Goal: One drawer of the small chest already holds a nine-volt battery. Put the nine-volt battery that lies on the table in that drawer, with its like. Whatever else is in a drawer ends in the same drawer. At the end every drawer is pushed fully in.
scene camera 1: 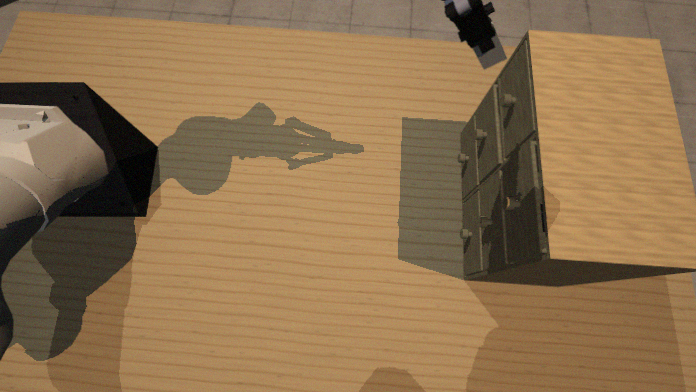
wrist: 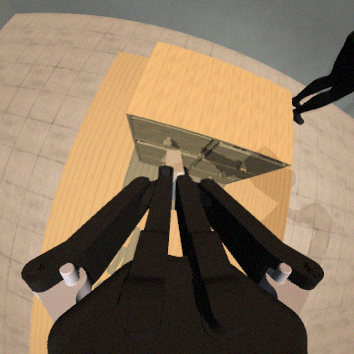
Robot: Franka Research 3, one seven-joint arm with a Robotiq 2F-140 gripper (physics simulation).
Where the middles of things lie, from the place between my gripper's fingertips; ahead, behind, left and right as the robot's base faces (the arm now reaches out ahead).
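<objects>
Small wooden chest (scene camera 1: 608,138): 16 cm ahead of my hand, 6 cm to the right of it, 20 cm below it.
</objects>
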